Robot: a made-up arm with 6 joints. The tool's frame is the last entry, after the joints.
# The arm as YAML. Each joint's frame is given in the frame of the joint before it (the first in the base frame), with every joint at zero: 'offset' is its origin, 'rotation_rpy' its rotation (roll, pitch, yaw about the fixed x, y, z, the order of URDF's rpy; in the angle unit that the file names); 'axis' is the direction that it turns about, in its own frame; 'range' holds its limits. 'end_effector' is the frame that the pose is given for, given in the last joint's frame.
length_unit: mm
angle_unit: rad
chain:
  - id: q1
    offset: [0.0, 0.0, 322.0]
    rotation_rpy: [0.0, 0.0, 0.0]
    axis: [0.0, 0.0, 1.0]
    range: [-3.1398, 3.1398]
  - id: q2
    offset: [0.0, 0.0, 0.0]
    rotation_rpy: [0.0, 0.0, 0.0]
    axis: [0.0, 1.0, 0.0]
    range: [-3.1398, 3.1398]
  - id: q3
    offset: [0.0, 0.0, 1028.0]
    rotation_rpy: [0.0, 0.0, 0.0]
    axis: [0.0, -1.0, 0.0]
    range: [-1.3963, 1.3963]
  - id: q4
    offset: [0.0, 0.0, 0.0]
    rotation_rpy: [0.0, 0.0, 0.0]
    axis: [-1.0, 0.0, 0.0]
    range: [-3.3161, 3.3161]
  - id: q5
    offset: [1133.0, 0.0, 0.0]
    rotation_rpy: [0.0, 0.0, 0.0]
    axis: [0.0, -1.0, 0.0]
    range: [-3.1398, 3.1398]
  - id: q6
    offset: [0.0, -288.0, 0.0]
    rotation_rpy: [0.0, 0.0, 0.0]
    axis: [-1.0, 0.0, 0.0]
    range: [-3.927, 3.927]
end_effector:
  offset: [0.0, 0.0, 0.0]
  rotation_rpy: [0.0, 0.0, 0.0]
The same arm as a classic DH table. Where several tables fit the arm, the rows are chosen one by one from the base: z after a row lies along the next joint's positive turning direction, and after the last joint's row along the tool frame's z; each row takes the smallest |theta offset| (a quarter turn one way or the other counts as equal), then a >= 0, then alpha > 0; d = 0 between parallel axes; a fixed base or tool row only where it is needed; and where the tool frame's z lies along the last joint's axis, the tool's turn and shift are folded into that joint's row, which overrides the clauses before.
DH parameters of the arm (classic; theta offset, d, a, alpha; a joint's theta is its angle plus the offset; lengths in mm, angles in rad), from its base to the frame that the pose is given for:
q1: 0.0000 322.0 0.0 -1.5708
q2: -1.5708 0.0 1028.0 3.1416
q3: 0.0000 0.0 0.0 -1.5708
q4: 0.0000 -1133.0 0.0 1.5708
q5: 0.0000 288.0 0.0 -1.5708
q6: 1.5708 0.0 0.0 1.5708
tool (fixed): -1.5708 0.0 0.0 0.0000
Joint limits (rad, base to tool): -3.1398..3.1398 -3.1398..3.1398 -1.3963..1.3963 -3.3161..3.3161 -3.1398..3.1398 -3.9270..3.9270

